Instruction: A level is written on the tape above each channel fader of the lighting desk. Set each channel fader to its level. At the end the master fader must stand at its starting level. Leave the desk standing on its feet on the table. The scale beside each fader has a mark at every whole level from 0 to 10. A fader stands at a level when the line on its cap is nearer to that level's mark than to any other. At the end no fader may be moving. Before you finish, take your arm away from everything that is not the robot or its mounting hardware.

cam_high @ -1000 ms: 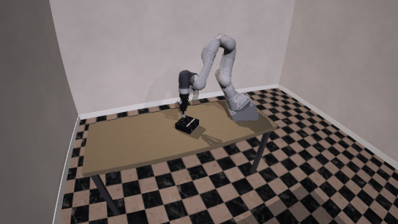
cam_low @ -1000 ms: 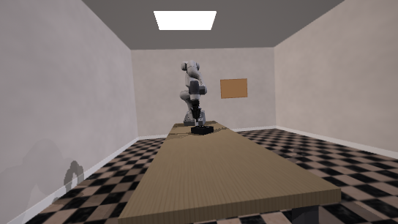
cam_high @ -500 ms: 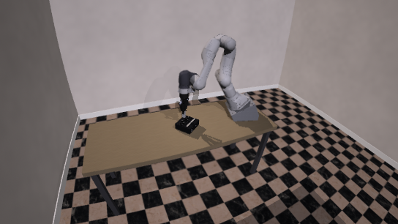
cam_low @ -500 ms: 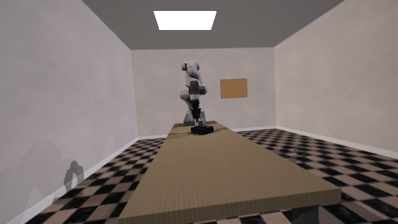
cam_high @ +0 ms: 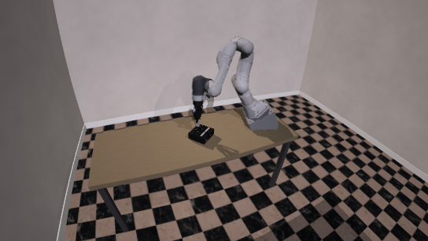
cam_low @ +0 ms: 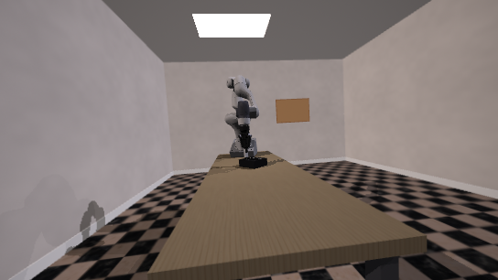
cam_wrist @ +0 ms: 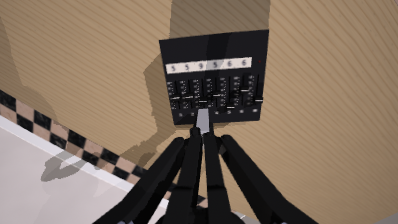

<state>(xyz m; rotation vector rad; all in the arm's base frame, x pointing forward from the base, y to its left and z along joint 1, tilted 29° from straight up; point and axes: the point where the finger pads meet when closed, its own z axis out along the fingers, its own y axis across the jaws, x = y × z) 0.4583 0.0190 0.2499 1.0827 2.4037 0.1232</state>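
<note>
My hand is 1 cm past the channel fader cap, 2 cm to the right of it and 4 cm above it. From my hand the other things lie so: master fader (6 cm ahead, 7 cm to the left, 4 cm below).
</note>
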